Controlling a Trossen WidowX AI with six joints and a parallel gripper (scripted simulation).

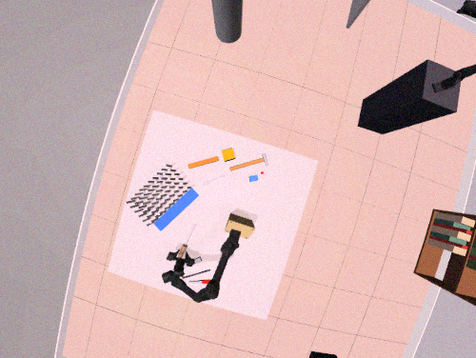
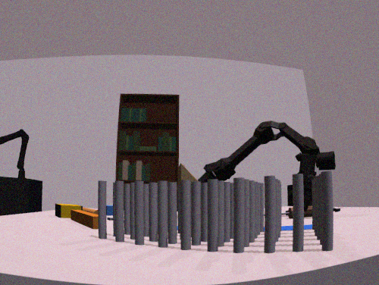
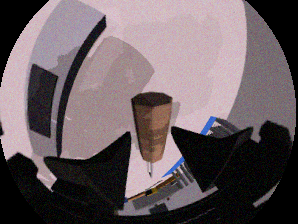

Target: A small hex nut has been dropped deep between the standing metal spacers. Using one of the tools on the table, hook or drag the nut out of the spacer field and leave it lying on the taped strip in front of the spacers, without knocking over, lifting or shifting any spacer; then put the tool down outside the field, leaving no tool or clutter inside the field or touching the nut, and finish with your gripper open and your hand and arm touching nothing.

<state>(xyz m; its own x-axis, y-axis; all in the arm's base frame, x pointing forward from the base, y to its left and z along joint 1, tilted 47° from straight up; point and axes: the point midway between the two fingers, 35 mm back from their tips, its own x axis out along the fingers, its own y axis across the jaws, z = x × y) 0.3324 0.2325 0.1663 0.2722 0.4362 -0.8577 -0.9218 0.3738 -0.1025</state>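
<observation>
Now: gripper tip 120 mm short of the blue taped strip, 280 mm to the left of it and 20 mm above it. From my gripper tip the other things lie so: red-handled tool 190 mm behind, 210 mm to the left, 10 mm below; grey block 80 mm behind, 80 mm to the left; orange bar 10 mm ahead, 670 mm to the right.
</observation>
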